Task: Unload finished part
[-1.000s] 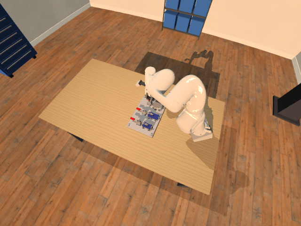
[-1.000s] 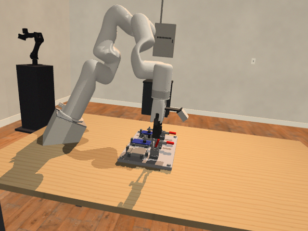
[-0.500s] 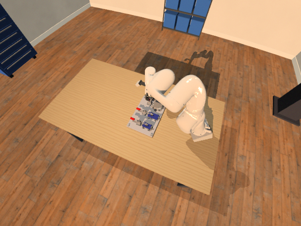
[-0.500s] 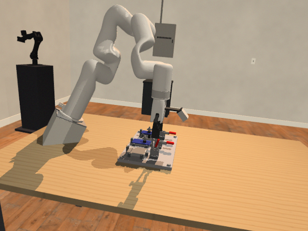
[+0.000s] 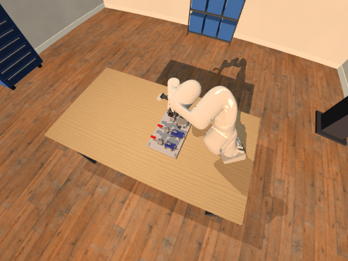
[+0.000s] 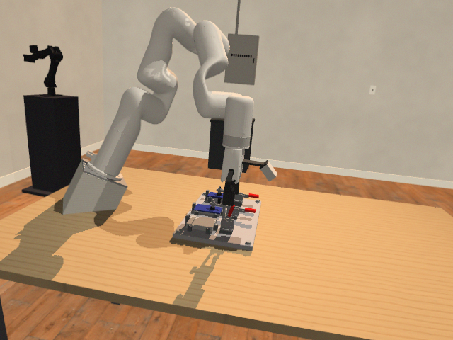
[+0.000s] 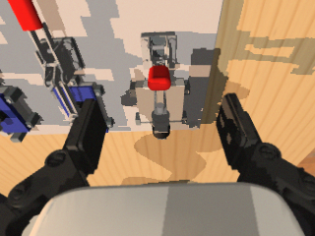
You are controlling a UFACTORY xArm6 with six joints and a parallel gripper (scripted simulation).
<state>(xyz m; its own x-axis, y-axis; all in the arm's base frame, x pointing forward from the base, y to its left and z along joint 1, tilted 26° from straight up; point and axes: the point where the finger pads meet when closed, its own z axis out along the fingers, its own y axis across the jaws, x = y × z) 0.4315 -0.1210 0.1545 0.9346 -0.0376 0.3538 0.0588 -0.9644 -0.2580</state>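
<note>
The grey finished part lies 10 cm below my hand, 9 cm behind it and 1 cm to the right of it. From my hand the other things lie so: grey fixture plate 12 cm below, 11 cm to the left, 4 cm behind; then blue blank 10 cm to the left, 10 cm below, 9 cm behind.
</note>
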